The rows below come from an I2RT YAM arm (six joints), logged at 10 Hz.
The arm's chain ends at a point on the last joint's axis. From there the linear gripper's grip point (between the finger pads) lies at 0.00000 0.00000 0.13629 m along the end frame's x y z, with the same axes.
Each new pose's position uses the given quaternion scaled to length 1; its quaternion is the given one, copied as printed.
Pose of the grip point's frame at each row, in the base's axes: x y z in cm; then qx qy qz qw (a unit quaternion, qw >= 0):
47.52, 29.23, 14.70, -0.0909, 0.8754, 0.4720, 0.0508
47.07, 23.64, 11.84, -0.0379, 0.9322, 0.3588, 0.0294
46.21, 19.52, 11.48, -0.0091, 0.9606, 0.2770, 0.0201
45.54, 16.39, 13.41, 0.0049, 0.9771, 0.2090, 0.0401
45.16, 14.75, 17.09, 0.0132, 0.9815, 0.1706, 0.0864
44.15, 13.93, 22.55, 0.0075, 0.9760, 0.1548, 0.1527
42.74, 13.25, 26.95, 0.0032, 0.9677, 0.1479, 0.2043
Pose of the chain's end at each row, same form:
47.48, 17.84, 22.19, -0.0909, 0.8754, 0.4720, 0.0508
46.69, 14.49, 21.94, -0.0379, 0.9322, 0.3588, 0.0294
45.75, 12.26, 23.01, -0.0091, 0.9606, 0.2770, 0.0201
44.44, 10.83, 25.80, 0.0049, 0.9771, 0.2090, 0.0401
42.79, 10.22, 29.72, 0.0132, 0.9815, 0.1706, 0.0864
40.06, 9.84, 34.89, 0.0075, 0.9760, 0.1548, 0.1527
37.34, 9.37, 38.85, 0.0032, 0.9677, 0.1479, 0.2043

